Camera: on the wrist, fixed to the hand. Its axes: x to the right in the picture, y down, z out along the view.
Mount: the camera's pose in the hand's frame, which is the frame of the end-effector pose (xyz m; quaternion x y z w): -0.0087 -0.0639 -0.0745 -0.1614 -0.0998 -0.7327 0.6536
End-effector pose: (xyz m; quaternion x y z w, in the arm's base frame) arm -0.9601 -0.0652 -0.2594 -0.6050 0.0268 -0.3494 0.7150
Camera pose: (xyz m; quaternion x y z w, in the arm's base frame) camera -1.0309 -0.1251 -0.2261 -0.5653 -0.4407 -0.6875 0.1163
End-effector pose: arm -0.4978 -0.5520 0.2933 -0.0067 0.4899 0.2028 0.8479
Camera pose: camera -0.5409 -0.6292 0.2498 -0.4799 0.1979 -0.4089 0.7505
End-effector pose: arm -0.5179 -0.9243 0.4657 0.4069 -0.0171 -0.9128 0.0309
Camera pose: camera -0.4594 -0.8604 0.4188 -0.1824 -0.4312 0.6626 0.5846
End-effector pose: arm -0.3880 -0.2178 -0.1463 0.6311 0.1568 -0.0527 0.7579
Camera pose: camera -0.4267 -0.1590 -0.2152 0.1700 0.4977 -0.6274 0.5742
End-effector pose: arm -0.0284 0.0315 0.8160 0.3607 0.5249 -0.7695 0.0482
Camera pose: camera -0.0134 0.1200 0.8566 0.2334 -0.7267 0.4895 0.4217
